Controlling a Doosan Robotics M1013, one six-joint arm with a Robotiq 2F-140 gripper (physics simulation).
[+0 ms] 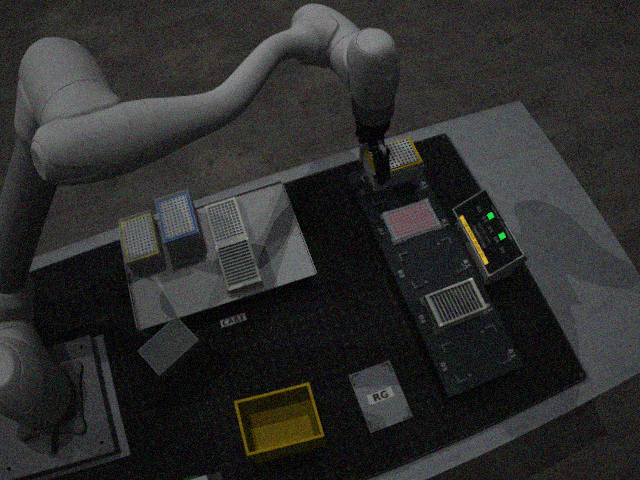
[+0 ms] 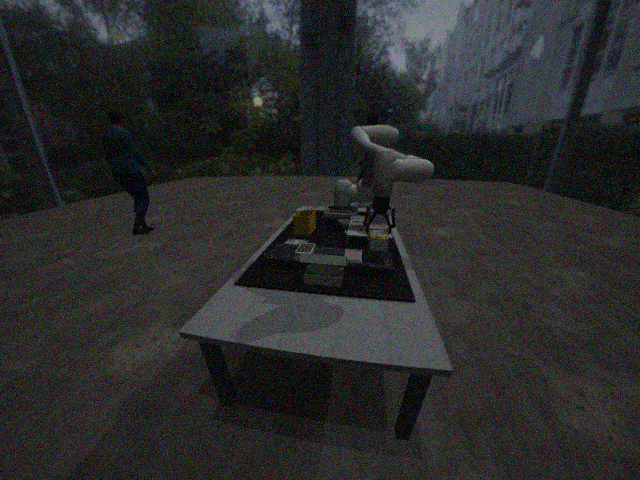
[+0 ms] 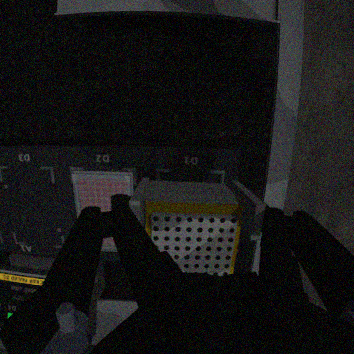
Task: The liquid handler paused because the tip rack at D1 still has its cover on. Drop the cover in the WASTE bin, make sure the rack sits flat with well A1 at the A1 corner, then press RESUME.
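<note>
The yellow-rimmed tip rack has an uncovered white top full of holes. It sits between the fingers of my gripper, which is shut on it at the far end of the dark deck, over the slot marked D1. I cannot tell whether the rack touches the deck. A flat pale sheet, which looks like the cover, lies on the black mat. The yellow waste bin stands at the near edge. The control panel shows two green lights.
A pink plate sits at D2 and a white slotted plate further along the deck. A grey tray holds several racks. A block marked RG stands near the bin. A person walks far off.
</note>
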